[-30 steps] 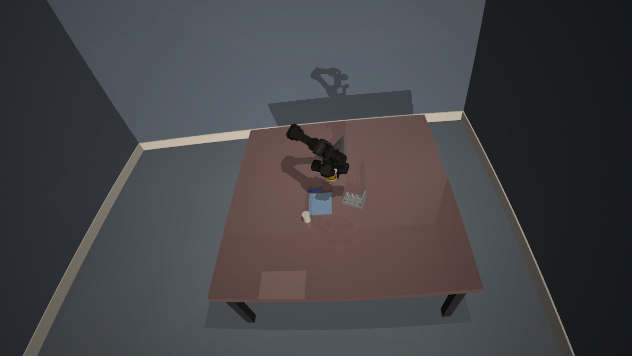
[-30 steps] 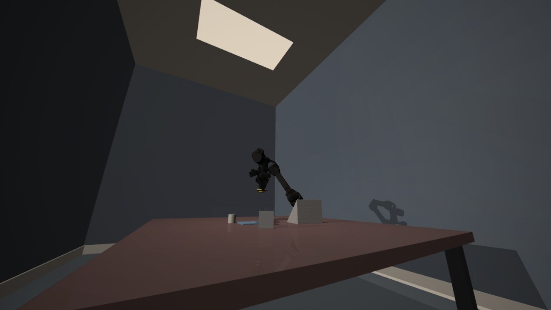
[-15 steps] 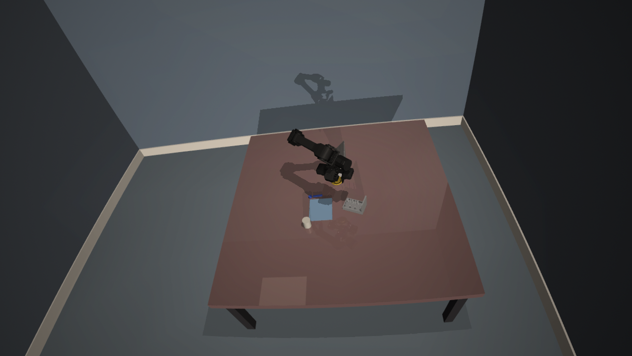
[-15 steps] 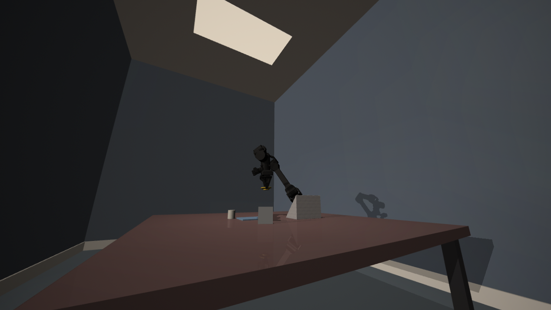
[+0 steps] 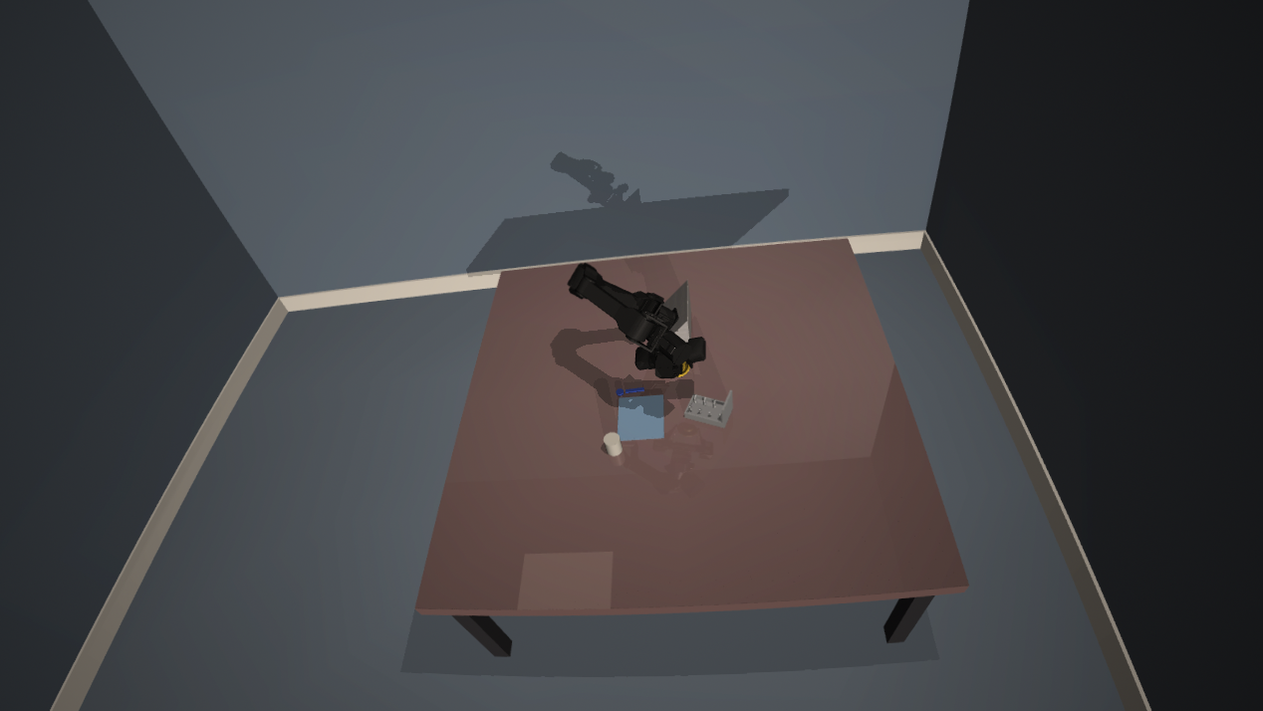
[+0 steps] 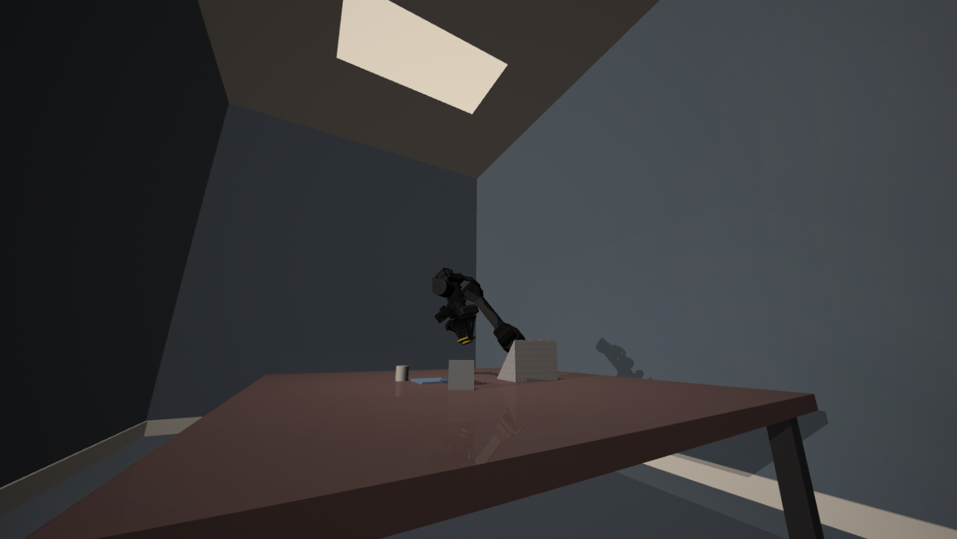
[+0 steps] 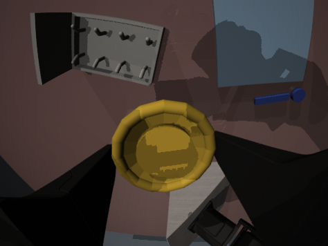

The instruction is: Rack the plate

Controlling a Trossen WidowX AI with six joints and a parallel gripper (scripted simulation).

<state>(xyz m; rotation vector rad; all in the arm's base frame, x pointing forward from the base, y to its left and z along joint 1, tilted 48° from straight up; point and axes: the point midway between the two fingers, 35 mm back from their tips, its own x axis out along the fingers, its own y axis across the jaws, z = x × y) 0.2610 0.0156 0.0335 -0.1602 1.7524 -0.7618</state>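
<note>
Now: the grey dish rack 110 mm below my gripper tip, 60 mm to the left of it and 60 mm ahead of it. Also, from my gripper tip: blue mat (130 mm to the right, 130 mm below, 40 mm ahead); then yellow plate (10 mm above); then blue spoon (160 mm to the right, 130 mm below, 60 mm behind).
</note>
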